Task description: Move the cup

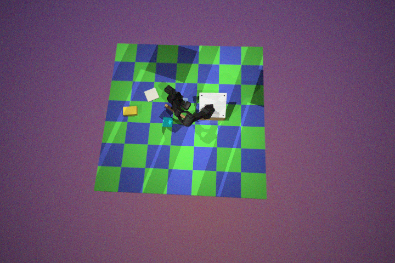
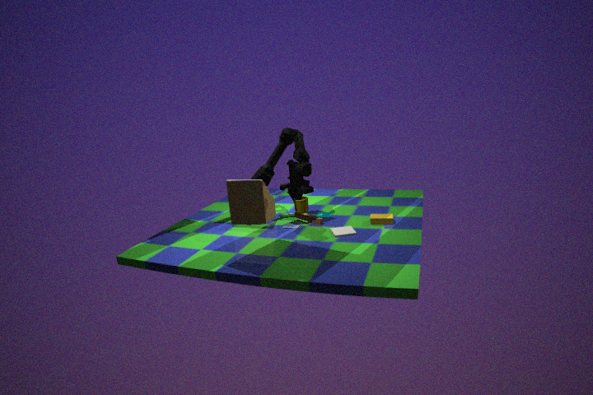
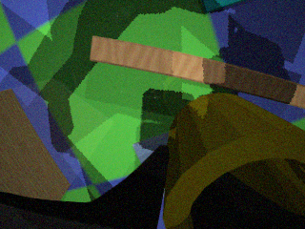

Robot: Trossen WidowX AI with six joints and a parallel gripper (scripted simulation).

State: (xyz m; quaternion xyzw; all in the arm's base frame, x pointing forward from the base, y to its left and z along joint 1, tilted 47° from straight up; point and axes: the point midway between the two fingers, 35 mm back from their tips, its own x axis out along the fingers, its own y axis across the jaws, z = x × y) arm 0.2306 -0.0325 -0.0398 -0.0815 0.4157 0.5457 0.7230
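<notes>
Now: gripper tip 11 cm to the right of the teal pad, 11 cm short of it and 10 cm above it. Also, from my gripper tip: light blue pad: 10 cm below, 6 cm to the right, 2 cm behind; yellow cup: 2 cm to the right, 2 cm ahead; orange-brown bar: 8 cm below, 5 cm ahead, 2 cm to the left.
</notes>
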